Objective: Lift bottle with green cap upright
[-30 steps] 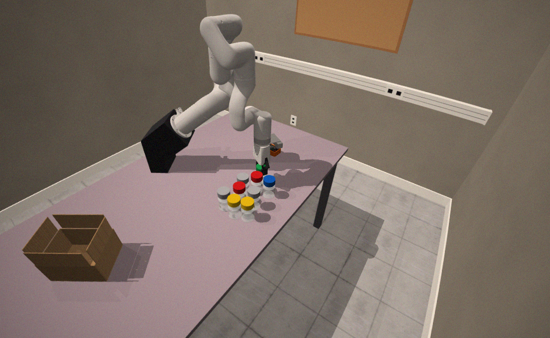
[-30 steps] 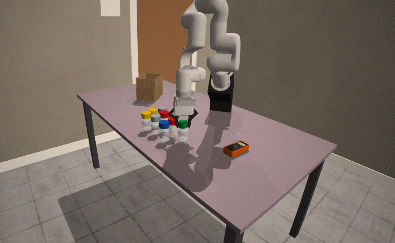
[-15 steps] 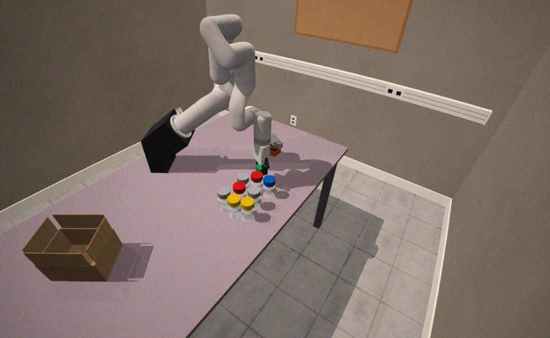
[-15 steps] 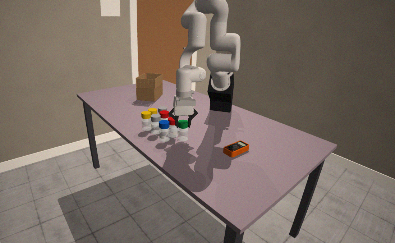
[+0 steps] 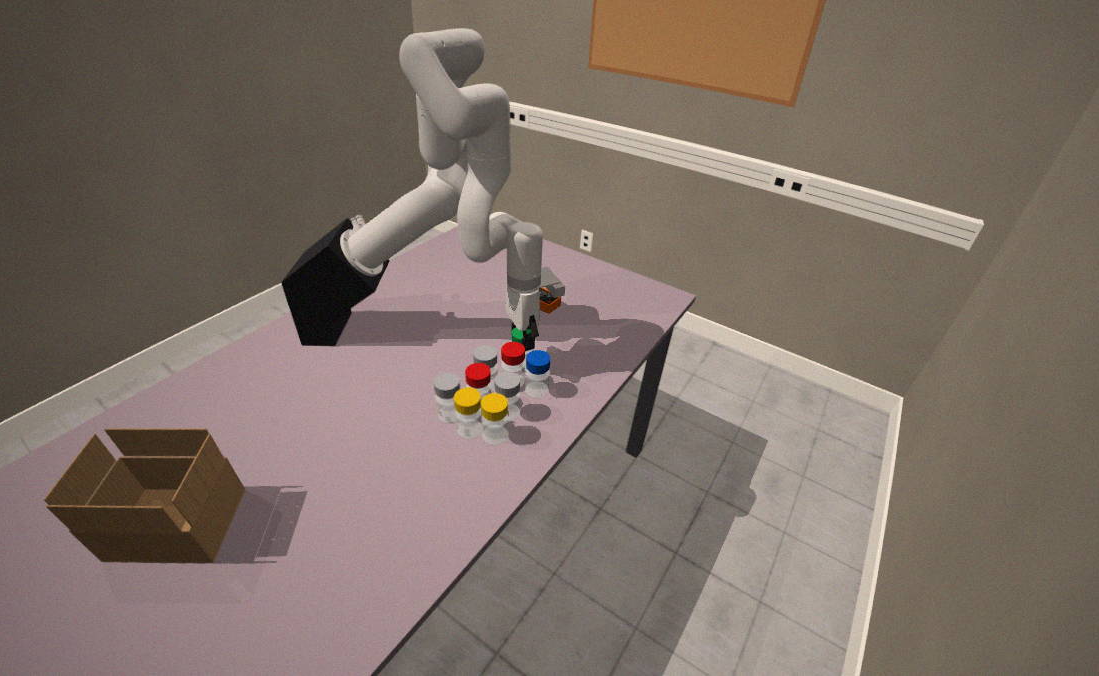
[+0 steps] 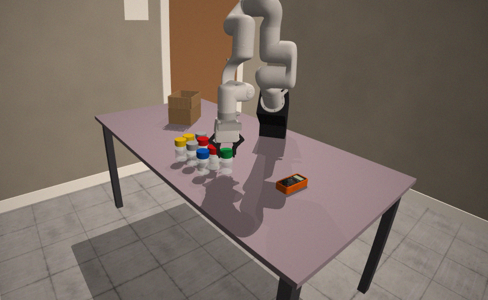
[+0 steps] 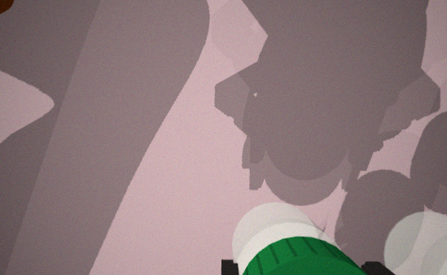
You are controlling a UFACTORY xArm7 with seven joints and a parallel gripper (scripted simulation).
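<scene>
The blue-capped bottle is 10 cm ahead of my hand, 2 cm to the right of it and 4 cm below it. The rest, counted from my hand: cardboard box 3 cm ahead, 78 cm to the right, 2 cm below; green-capped bottle 4 cm below; orange multimeter 22 cm behind, 20 cm to the left, 8 cm below.
</scene>
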